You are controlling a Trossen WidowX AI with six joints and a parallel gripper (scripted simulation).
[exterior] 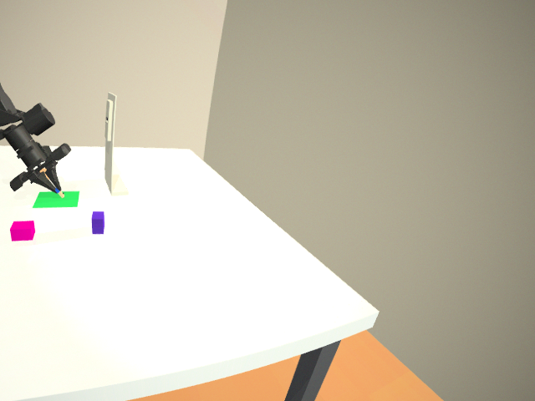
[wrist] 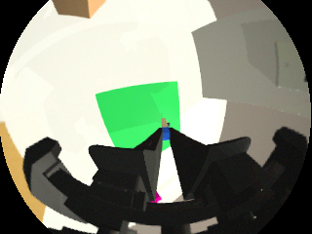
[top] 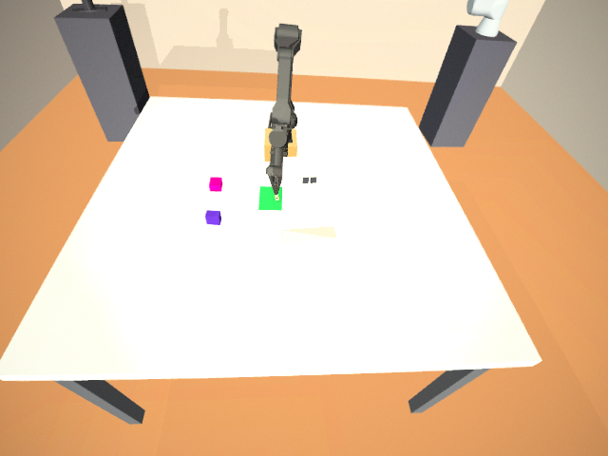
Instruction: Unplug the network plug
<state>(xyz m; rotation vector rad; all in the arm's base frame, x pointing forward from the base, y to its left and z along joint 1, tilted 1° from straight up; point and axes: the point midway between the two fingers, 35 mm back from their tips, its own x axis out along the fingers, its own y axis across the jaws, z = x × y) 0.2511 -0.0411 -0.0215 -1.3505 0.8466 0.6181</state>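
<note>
Right now the green marked square is 2 cm below my gripper tip and 1 cm behind it. The rest, counted from my gripper tip: network plug: right at my gripper tip; then upright panel: 16 cm ahead, 11 cm above, 9 cm to the left.
</note>
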